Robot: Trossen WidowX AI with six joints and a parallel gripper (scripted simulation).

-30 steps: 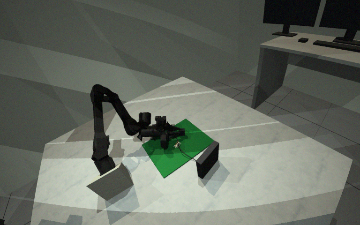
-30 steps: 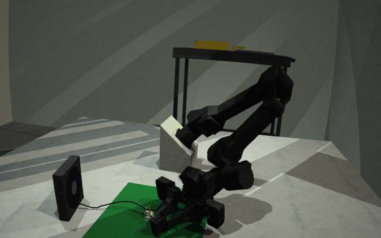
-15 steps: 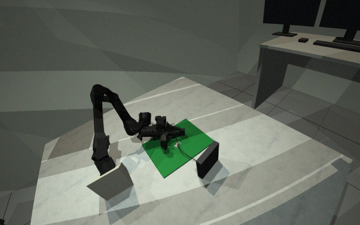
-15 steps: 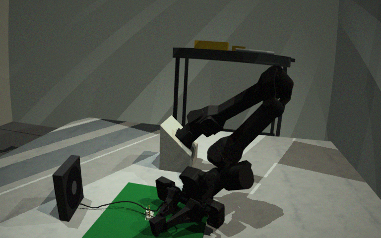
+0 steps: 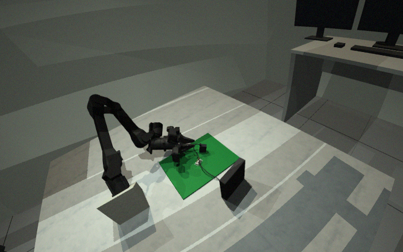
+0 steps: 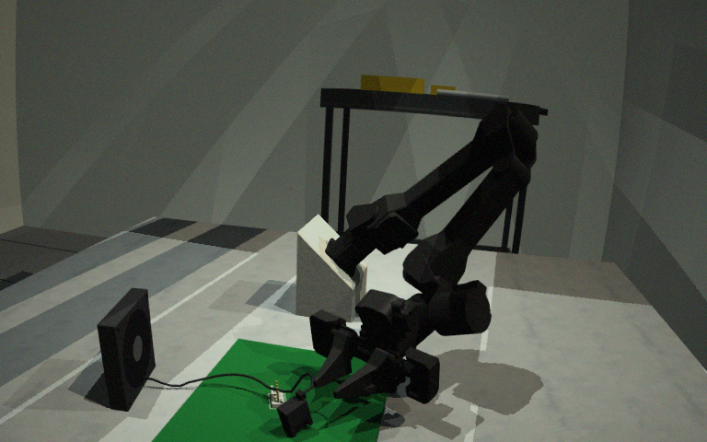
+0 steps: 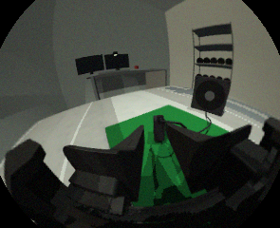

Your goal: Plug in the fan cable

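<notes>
My gripper tip is now 30 mm to the left of the black plug, 30 mm above it and 20 mm short of it. The rest, counted from my gripper tip: black fan: 250 mm to the right, 20 mm behind; header: 70 mm to the right, 60 mm below, 40 mm behind; green board: 70 mm below, 50 mm to the right, 40 mm behind.
</notes>
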